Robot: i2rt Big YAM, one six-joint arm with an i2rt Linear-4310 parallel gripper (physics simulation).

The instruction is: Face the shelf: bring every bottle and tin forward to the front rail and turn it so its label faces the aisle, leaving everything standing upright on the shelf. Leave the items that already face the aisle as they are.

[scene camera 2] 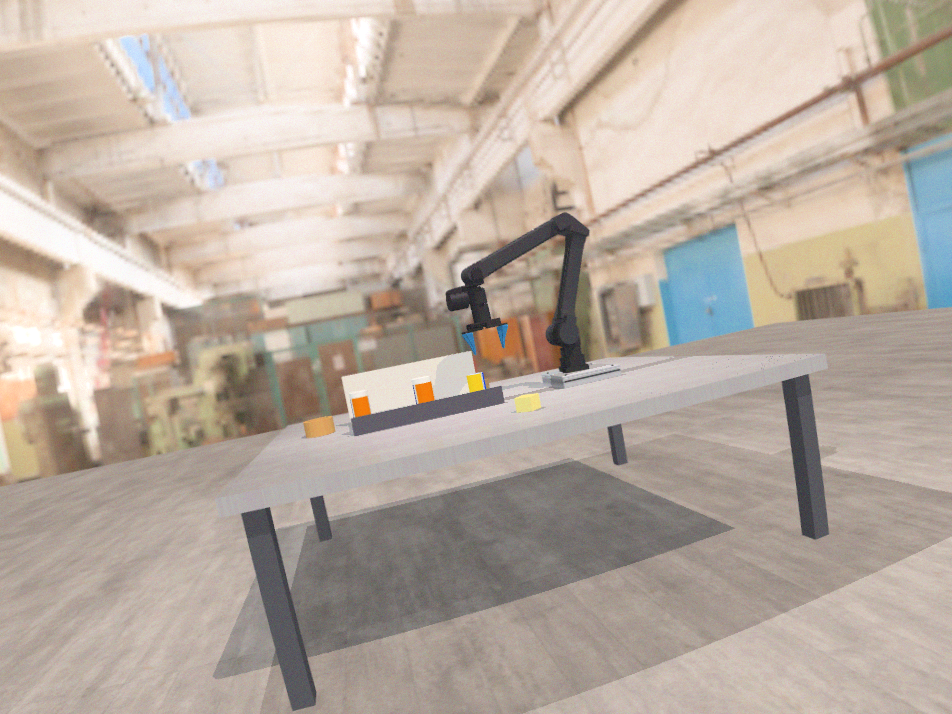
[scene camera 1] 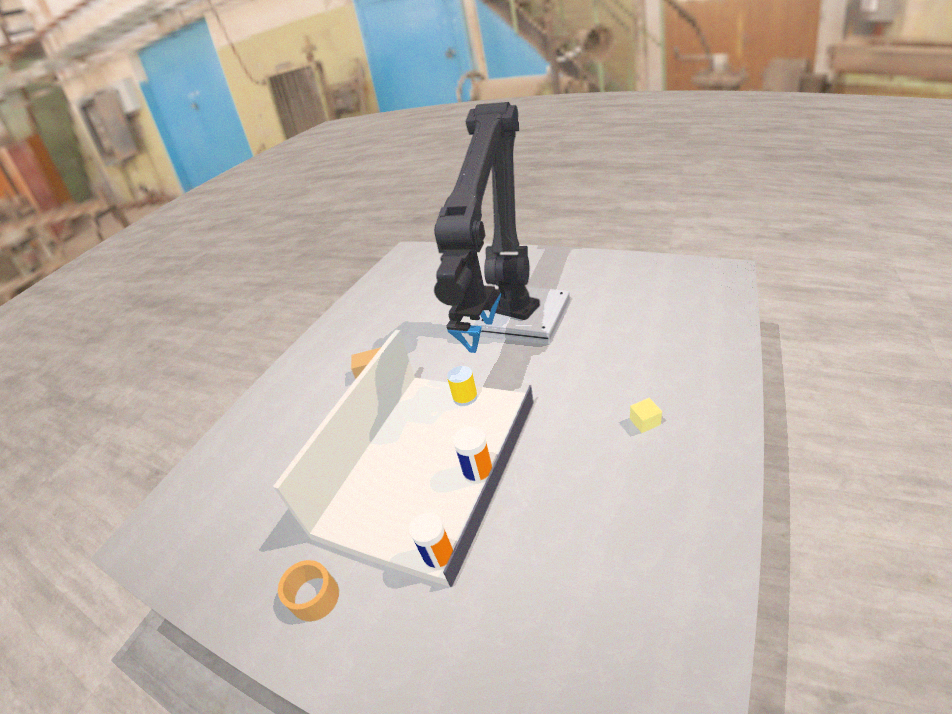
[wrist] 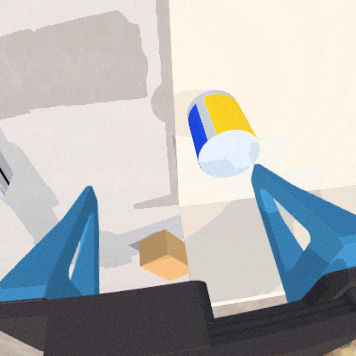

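Where they show: gripper, fingertip midpoint: (scene camera 2: 489, 351) (scene camera 1: 481, 337) (wrist: 174, 181); arm's base, origin of the base link: (scene camera 2: 574, 369) (scene camera 1: 514, 307).
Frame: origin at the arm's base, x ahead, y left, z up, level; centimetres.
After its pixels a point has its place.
Note:
A yellow-and-blue tin (scene camera 1: 462, 388) {x 36.1, y 9.0, z 3.9 cm} (scene camera 2: 476, 381) {x 34.1, y 9.9, z 3.3 cm} (wrist: 229, 116) {x 33.8, y 9.9, z 3.8 cm} stands upright at the shelf's end nearest the arm base, set back from the dark front rail (scene camera 1: 489, 491) {x 53.5, y 26.3, z -1.3 cm} (scene camera 2: 430, 411) {x 49.5, y 25.4, z -1.6 cm}. Its yellow part shows over the rail, with a blue edge at the right in scene camera 2. A white-capped bottle (scene camera 1: 474, 459) {x 52.6, y 23.8, z 5.8 cm} (scene camera 2: 424, 391) {x 50.2, y 24.6, z 4.5 cm} stands upright at mid-shelf close behind the rail, orange side showing over it. A similar bottle (scene camera 1: 432, 544) {x 70.9, y 28.5, z 7.0 cm} (scene camera 2: 360, 405) {x 68.9, y 28.9, z 4.4 cm} stands at the far end, also near the rail. My gripper (scene camera 1: 479, 336) {x 28.0, y 10.1, z 12.1 cm} (scene camera 2: 488, 349) {x 28.0, y 10.1, z 12.1 cm} (wrist: 174, 181) {x 28.0, y 10.1, z 12.1 cm} is open and empty, above and beside the tin.
The shelf has a tall pale back wall (scene camera 1: 338, 441) {x 62.3, y -2.2, z 7.4 cm} (scene camera 2: 399, 374) {x 59.5, y -2.8, z 9.9 cm}. An orange block (scene camera 1: 362, 362) {x 36.3, y -23.5, z 1.0 cm} (wrist: 164, 255) {x 32.7, y -18.9, z 1.0 cm} lies behind it. An orange ring (scene camera 1: 330, 595) {x 85.6, y 14.7, z -0.9 cm} (scene camera 2: 319, 427) {x 85.9, y 14.7, z -1.2 cm} lies beyond the far end. A yellow cube (scene camera 1: 645, 415) {x 24.6, y 45.7, z -0.1 cm} (scene camera 2: 527, 402) {x 23.1, y 47.9, z -1.6 cm} lies on the aisle side.

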